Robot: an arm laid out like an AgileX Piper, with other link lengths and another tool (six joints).
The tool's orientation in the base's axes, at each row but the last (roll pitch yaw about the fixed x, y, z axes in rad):
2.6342 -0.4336 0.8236
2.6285 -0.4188 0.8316
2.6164 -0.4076 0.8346
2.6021 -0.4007 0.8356
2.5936 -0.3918 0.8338
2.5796 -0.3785 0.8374
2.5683 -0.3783 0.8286
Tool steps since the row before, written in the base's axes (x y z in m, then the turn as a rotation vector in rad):
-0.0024 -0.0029 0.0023 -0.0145 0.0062 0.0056
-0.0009 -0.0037 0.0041 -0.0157 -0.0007 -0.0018
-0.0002 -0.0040 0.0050 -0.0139 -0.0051 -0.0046
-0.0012 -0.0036 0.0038 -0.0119 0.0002 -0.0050
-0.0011 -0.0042 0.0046 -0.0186 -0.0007 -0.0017
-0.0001 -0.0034 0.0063 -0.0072 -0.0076 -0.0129
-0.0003 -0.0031 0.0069 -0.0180 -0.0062 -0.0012
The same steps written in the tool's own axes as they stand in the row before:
-0.0024 0.0020 -0.0031 -0.0025 -0.0094 -0.0136
-0.0014 0.0041 -0.0035 -0.0109 -0.0083 -0.0080
-0.0009 0.0051 -0.0038 -0.0139 -0.0055 -0.0043
-0.0017 0.0038 -0.0034 -0.0092 -0.0085 -0.0033
-0.0018 0.0047 -0.0038 -0.0127 -0.0096 -0.0098
-0.0001 0.0055 -0.0046 -0.0145 -0.0045 0.0067
0.0002 0.0056 -0.0051 -0.0160 -0.0049 -0.0092

